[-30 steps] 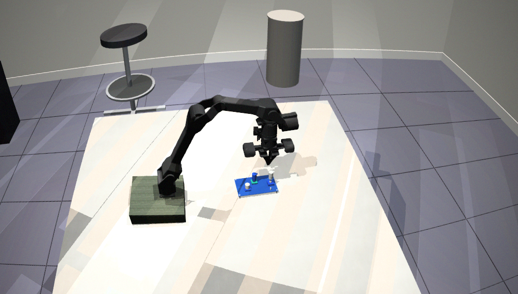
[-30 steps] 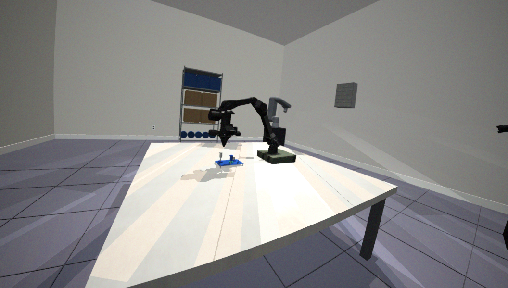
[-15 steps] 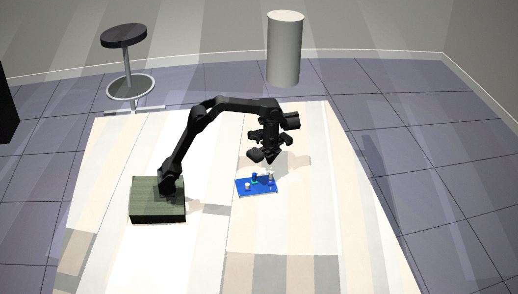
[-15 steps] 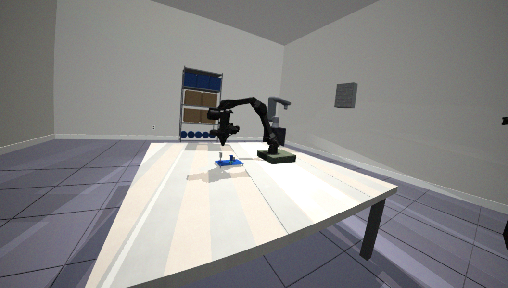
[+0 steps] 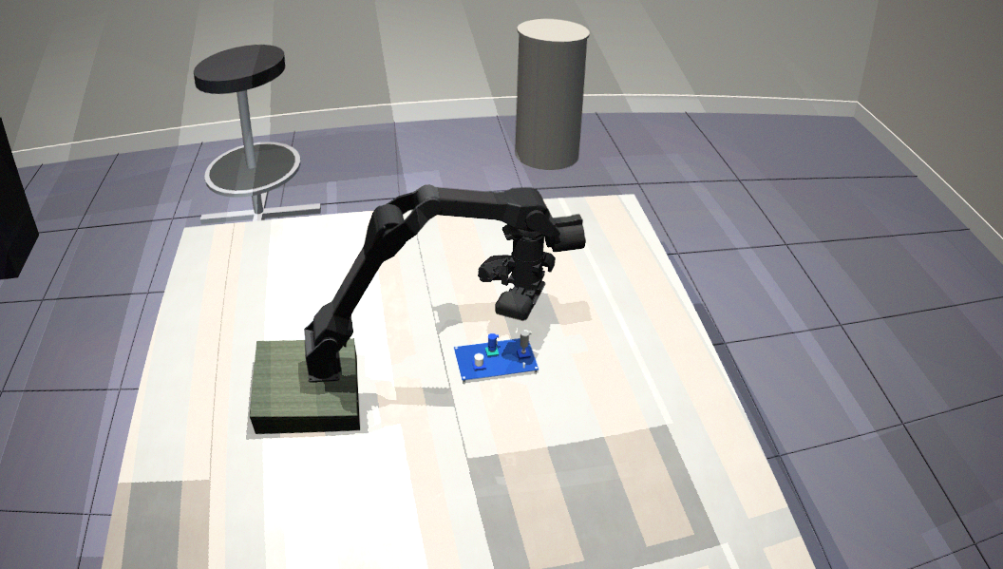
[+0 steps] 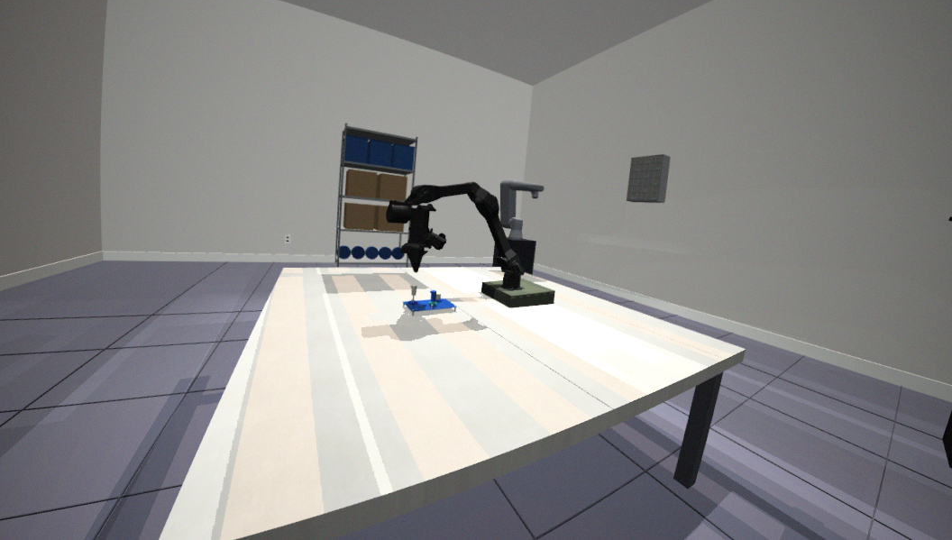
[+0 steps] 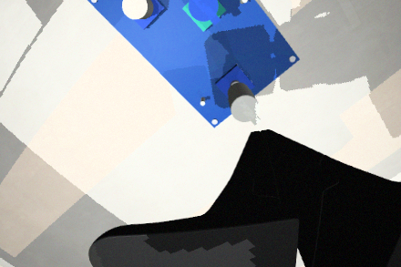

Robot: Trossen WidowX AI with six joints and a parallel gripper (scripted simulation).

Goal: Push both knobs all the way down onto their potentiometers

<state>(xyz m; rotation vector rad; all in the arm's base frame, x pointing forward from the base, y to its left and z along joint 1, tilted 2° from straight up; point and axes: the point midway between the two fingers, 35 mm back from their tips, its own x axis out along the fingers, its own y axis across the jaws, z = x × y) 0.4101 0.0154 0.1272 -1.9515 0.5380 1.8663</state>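
The grey knob is 60 mm below my gripper tip. From my gripper tip the other things lie so: dark blue knob 80 mm below, 60 mm behind, 20 mm to the left.
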